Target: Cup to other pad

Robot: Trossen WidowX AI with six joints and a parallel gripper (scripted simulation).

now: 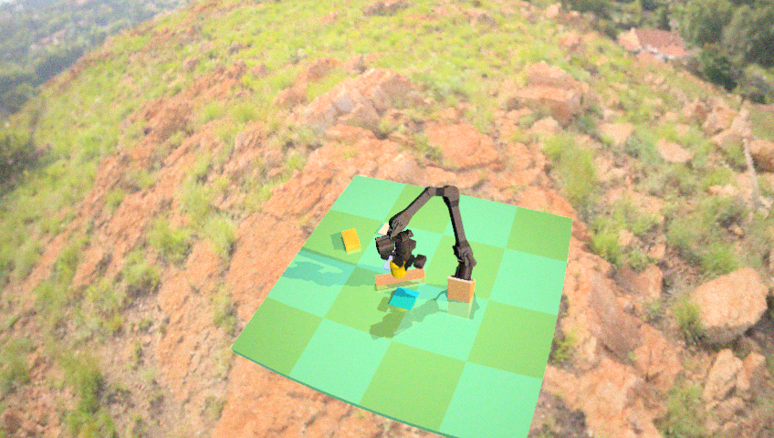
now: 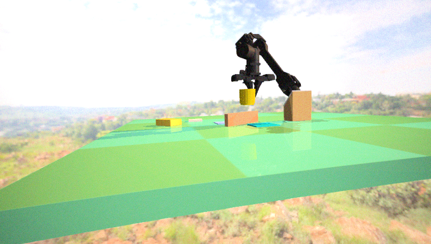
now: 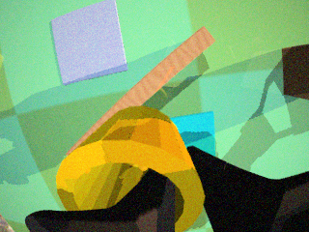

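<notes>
The cyan pad lies 130 mm below my gripper tip, 60 mm to the left of it and 10 mm behind it. From my gripper tip the other things lie so: lilac pad (130 mm to the right, 130 mm below, 90 mm ahead); then yellow cup (20 mm ahead); then orange bar (100 mm below, 40 mm ahead, 30 mm to the right).
</notes>
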